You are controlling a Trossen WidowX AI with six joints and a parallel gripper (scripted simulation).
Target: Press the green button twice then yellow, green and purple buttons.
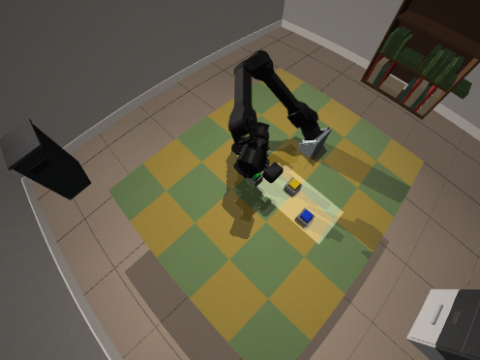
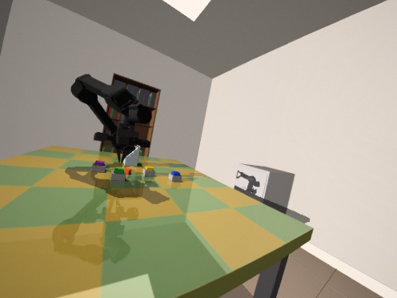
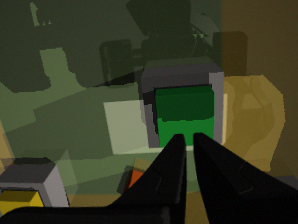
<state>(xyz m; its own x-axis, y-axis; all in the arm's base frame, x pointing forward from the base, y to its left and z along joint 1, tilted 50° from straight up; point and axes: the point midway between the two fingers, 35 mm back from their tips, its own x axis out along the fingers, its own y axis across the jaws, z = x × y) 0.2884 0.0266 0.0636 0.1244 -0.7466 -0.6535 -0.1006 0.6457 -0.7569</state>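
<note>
Now: gripper tip 30 mm above the green button. Also, from my gripper tip: blue button (40 mm behind, 240 mm to the left, 30 mm below); then yellow button (90 mm behind, 120 mm to the left, 30 mm below); then orange block (90 mm behind, 30 mm to the left, 50 mm below).
</note>
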